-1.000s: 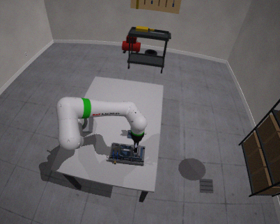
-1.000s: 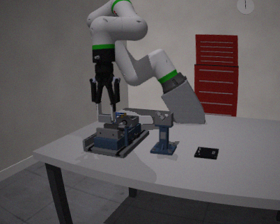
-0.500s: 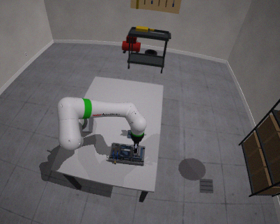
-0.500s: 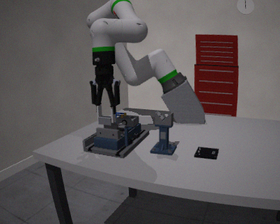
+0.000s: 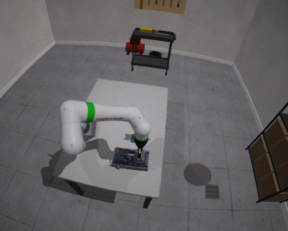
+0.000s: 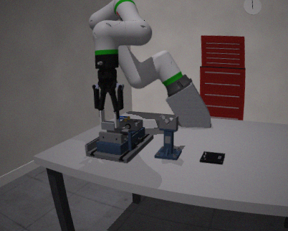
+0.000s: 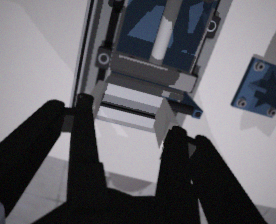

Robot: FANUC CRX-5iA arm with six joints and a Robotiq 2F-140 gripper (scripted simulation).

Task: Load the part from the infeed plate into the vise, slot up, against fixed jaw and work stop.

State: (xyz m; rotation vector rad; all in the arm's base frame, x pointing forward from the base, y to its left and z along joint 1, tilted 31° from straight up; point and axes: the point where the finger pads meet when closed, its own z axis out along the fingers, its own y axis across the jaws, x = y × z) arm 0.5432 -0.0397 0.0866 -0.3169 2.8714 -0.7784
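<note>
Now: the part 2 cm below my hand. From my hand the other things lie so: air cylinder rod (9 cm behind, 1 cm to the left, 7 cm below); then blue work stop (1 cm behind, 9 cm to the left, 8 cm below); then black infeed plate (12 cm behind, 40 cm to the left, 14 cm below).
</note>
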